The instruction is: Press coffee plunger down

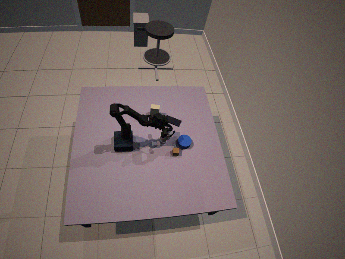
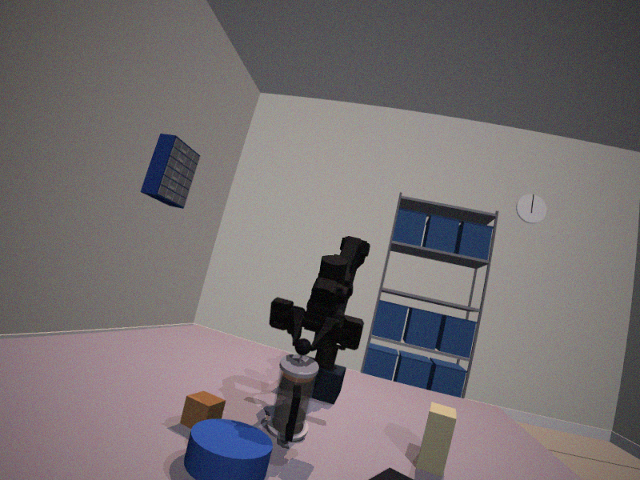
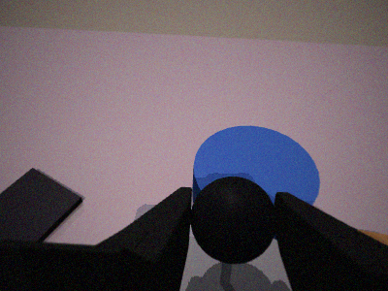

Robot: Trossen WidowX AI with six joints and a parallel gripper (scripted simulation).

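Now: the glass coffee press 20 mm behind my gripper tip and 90 mm below it. The rest, counted from my gripper tip: pale yellow block (120 mm behind, 280 mm to the left, 120 mm below); blue round tub (130 mm ahead, 40 mm to the right, 160 mm below).
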